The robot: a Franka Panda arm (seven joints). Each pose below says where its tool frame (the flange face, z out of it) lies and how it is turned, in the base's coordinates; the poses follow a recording.
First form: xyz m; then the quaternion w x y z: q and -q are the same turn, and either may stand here.
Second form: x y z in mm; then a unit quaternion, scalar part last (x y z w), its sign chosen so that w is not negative. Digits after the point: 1 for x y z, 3 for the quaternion.
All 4 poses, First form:
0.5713, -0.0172, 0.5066, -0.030, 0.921, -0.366, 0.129
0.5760, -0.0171, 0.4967, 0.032, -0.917, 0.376, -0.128
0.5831, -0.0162, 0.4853, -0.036, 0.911, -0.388, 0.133
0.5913, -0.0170, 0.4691, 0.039, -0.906, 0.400, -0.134
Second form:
571.3, -17.2, 506.6, -0.921, 0.366, -0.129, 0.030
576.0, -17.1, 496.7, -0.917, 0.376, -0.128, 0.032
583.1, -16.2, 485.3, -0.911, 0.388, -0.133, 0.036
591.3, -17.0, 469.1, -0.906, 0.400, -0.134, 0.039

